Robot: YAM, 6 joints.
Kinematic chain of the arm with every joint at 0, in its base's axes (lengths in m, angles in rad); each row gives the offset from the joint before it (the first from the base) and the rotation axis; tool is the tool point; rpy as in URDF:
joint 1: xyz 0 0 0.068 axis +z
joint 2: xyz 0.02 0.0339 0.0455 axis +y
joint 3: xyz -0.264 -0.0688 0 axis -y
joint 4: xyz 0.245 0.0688 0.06 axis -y
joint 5: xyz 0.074 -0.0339 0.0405 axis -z
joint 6: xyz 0.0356 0 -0.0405 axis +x
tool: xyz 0 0 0 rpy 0 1.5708 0
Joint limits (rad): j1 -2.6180..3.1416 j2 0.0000..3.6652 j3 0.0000..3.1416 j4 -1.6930..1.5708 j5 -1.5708..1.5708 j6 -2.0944..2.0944
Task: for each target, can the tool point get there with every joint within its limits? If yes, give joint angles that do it. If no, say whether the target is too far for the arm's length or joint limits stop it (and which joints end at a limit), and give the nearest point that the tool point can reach.
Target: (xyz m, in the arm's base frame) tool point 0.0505 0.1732 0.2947
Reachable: yes | joints 1.1231 0.7793 0.4986 0.3439 -0.9755 -1.4543
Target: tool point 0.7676 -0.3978 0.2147
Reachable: no: too far | nearest point 0.5695 -0.2951 0.1880 | short by 0.225 m
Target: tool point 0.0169 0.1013 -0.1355
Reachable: yes | joints 1.4383 3.0363 0.3815 1.1621 0.0961 -1.0634
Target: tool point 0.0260 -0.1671 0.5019
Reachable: yes | joints -1.2616 0.9826 1.4242 -0.3413 0.8209 0.6184
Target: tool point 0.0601 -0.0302 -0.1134
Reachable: yes | joints -0.6112 3.3143 1.0330 -1.2720 -0.2787 1.3993
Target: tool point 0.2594 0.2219 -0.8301
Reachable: no: too far | nearest point 0.2201 0.1883 -0.3780 | short by 0.455 m
